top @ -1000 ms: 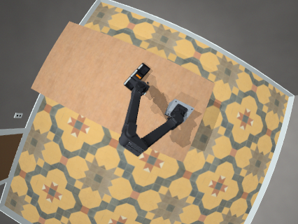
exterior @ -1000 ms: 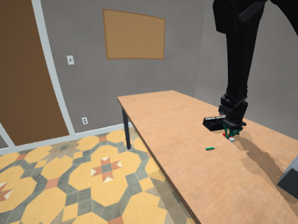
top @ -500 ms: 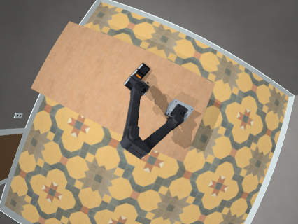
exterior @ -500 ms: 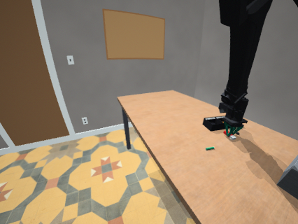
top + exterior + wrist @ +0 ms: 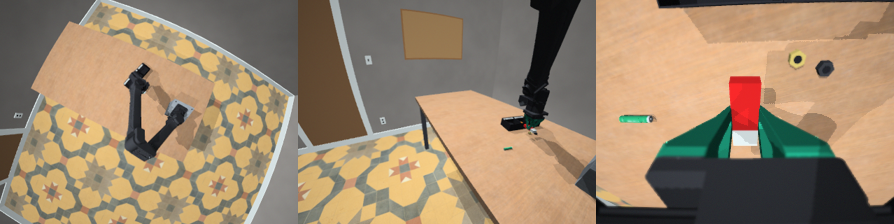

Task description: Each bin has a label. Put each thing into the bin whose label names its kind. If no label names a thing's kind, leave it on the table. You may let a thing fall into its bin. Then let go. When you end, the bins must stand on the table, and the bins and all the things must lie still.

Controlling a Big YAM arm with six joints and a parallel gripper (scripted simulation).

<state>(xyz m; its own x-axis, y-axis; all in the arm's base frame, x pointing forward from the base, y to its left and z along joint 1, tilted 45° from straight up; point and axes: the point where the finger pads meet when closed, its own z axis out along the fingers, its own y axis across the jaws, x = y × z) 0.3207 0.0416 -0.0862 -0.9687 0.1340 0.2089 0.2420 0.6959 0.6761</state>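
Right now my hand is 90 mm to the left of the orange block, 90 mm short of it and 60 mm above it. Round my hand: black nut (90 mm to the right, 60 mm below); green battery (160 mm to the left, 60 mm below, 10 mm behind); yellow nut (60 mm to the right, 60 mm below, 20 mm ahead).
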